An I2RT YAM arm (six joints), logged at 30 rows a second.
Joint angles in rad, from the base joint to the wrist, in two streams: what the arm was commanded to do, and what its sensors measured. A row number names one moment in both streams.
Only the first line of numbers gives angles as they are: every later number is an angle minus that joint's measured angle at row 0.
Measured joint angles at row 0:
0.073, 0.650, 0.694, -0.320, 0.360, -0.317
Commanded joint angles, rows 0 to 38:
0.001, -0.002, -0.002, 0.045, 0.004, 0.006
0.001, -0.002, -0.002, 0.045, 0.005, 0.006
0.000, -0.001, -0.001, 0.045, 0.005, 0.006
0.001, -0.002, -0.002, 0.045, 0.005, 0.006
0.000, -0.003, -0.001, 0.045, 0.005, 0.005
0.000, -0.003, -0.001, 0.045, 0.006, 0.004
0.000, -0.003, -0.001, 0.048, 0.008, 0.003
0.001, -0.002, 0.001, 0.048, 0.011, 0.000
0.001, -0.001, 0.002, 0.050, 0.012, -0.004
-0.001, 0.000, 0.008, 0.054, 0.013, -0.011
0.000, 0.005, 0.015, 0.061, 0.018, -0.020
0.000, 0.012, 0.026, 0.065, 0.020, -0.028
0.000, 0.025, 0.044, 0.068, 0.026, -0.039
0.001, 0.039, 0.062, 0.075, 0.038, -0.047
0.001, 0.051, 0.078, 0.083, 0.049, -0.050
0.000, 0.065, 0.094, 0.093, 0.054, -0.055
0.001, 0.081, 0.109, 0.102, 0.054, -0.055
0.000, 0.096, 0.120, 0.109, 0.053, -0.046
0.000, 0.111, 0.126, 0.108, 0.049, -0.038
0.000, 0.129, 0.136, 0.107, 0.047, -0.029
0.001, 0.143, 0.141, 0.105, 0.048, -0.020
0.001, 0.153, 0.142, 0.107, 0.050, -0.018
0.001, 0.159, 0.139, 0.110, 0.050, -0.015
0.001, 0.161, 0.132, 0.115, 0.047, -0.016
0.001, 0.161, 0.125, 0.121, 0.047, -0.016
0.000, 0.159, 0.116, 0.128, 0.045, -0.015
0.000, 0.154, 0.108, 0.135, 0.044, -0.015
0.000, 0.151, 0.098, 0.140, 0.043, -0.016
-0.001, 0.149, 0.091, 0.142, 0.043, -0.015
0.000, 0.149, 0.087, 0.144, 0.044, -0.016
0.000, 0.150, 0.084, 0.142, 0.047, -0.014
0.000, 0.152, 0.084, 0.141, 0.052, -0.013
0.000, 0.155, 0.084, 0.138, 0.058, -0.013
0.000, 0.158, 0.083, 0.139, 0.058, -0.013
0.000, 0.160, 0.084, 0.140, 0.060, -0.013
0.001, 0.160, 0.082, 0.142, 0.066, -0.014
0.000, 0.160, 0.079, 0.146, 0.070, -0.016
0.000, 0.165, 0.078, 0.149, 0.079, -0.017
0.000, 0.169, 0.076, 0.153, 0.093, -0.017
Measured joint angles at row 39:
0.000, 0.162, 0.081, 0.107, 0.060, -0.022
